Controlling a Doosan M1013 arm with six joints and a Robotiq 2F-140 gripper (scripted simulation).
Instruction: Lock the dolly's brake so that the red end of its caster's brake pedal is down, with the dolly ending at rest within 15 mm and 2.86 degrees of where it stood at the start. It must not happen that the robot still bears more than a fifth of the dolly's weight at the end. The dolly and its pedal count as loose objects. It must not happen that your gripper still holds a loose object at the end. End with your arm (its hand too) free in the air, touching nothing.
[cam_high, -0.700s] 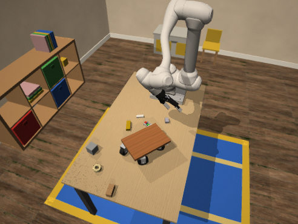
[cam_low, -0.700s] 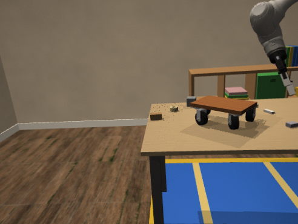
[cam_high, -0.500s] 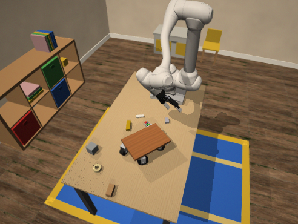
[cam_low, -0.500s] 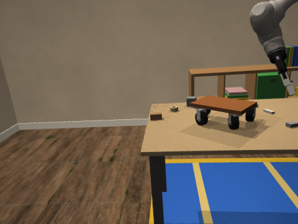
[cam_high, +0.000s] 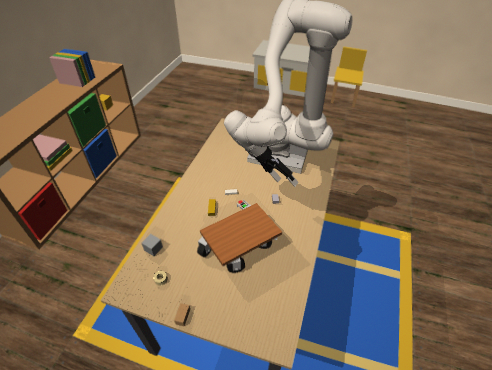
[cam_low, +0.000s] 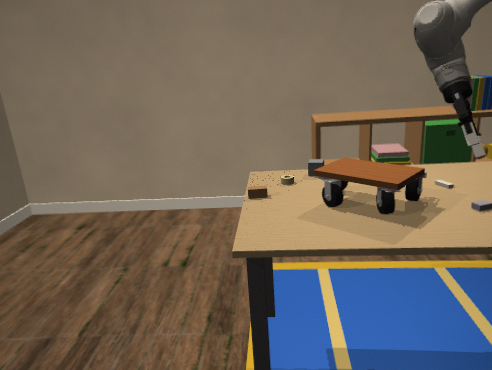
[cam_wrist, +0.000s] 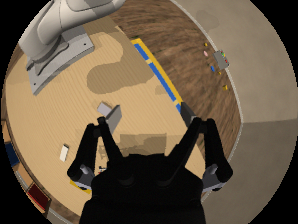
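Now: the brake pedal 70 mm ahead of my hand, 190 mm to the right of it and 140 mm below it. From my hand the other things lie so: white bar 70 mm behind, 280 mm to the right, 210 mm below; then small grey block 70 mm behind, 40 mm to the right, 210 mm below; then yellow block 70 mm ahead, 350 mm to the right, 210 mm below.
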